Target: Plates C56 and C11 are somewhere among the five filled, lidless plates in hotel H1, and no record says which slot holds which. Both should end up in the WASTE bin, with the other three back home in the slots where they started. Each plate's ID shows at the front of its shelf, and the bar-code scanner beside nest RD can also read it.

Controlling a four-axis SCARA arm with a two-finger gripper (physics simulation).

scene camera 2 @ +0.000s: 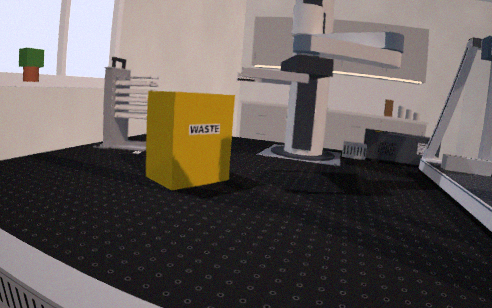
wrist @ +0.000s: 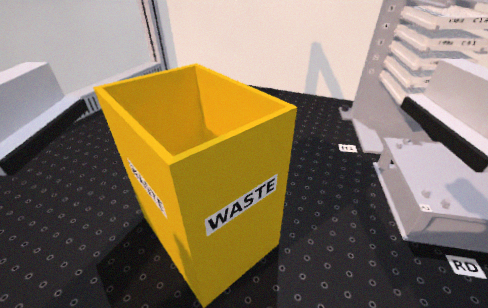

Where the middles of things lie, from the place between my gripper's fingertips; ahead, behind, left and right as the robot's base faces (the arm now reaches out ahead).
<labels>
My hand is 150 mm past the plate C56 [wrist: 421, 79], 440 mm to the left of it and 110 mm above it.
</labels>
